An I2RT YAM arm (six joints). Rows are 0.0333 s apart.
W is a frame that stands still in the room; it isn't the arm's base.
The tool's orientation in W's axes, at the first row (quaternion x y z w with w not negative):
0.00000 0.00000 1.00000 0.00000
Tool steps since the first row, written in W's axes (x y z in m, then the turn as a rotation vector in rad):
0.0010 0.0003 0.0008 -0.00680 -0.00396 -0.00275
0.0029 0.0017 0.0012 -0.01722 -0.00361 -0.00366
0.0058 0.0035 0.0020 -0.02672 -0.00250 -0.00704
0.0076 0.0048 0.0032 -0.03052 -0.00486 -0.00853
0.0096 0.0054 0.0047 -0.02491 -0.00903 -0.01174
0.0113 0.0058 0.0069 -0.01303 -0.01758 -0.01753
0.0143 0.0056 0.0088 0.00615 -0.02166 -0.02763
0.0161 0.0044 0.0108 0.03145 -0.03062 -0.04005
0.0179 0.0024 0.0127 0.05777 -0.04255 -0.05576
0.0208 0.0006 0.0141 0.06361 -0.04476 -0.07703
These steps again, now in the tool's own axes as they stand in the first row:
-0.0010 -0.0003 0.0008 0.00680 0.00396 -0.00275
-0.0029 -0.0017 0.0012 0.01722 0.00361 -0.00366
-0.0058 -0.0035 0.0020 0.02672 0.00250 -0.00704
-0.0076 -0.0048 0.0032 0.03052 0.00486 -0.00853
-0.0096 -0.0054 0.0047 0.02491 0.00903 -0.01174
-0.0113 -0.0058 0.0069 0.01303 0.01758 -0.01753
-0.0143 -0.0056 0.0088 -0.00615 0.02166 -0.02763
-0.0161 -0.0044 0.0108 -0.03145 0.03062 -0.04005
-0.0179 -0.0024 0.0127 -0.05777 0.04255 -0.05576
-0.0208 -0.0006 0.0141 -0.06361 0.04476 -0.07703

